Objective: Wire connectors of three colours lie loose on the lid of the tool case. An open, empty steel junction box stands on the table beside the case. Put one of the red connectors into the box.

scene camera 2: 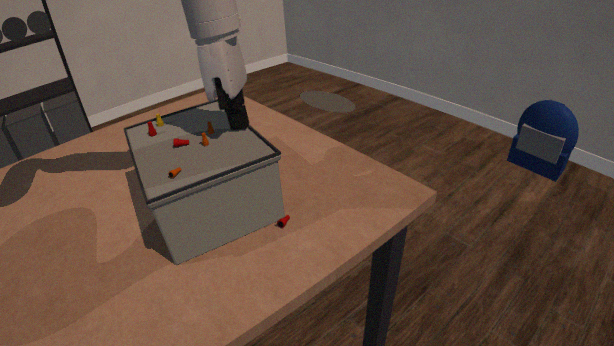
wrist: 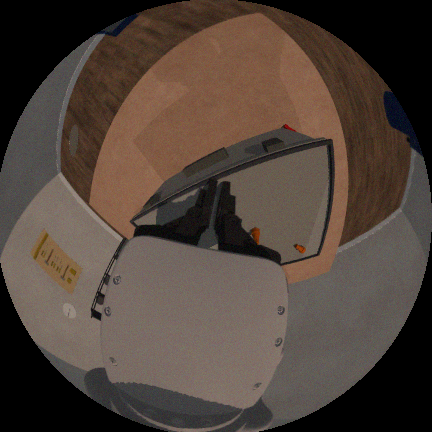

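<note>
My gripper (scene camera 2: 239, 125) (wrist: 217, 190) points down at the far right edge of the case lid (scene camera 2: 225, 155) (wrist: 290, 190); its black fingers are shut and no connector shows between them. On the lid, one red connector (scene camera 2: 152, 129) stands near the far left edge, beside a yellow connector (scene camera 2: 159, 120). Another red connector (scene camera 2: 181, 143) lies on its side mid-lid. Orange connectors (scene camera 2: 205, 139) (scene camera 2: 210, 128) stand nearby; another orange one (scene camera 2: 174, 173) lies toward the front. A third red connector (scene camera 2: 284, 221) (wrist: 289, 127) lies on the table by the case's corner. The steel junction box does not show.
The tool case (scene camera 2: 225, 200) stands on the wooden table (scene camera 2: 350, 185) (wrist: 210, 90). A shelf unit (scene camera 2: 35, 95) is at the back left in the scene view. A blue welding helmet (scene camera 2: 550, 117) is beyond the table at the right, near the wall.
</note>
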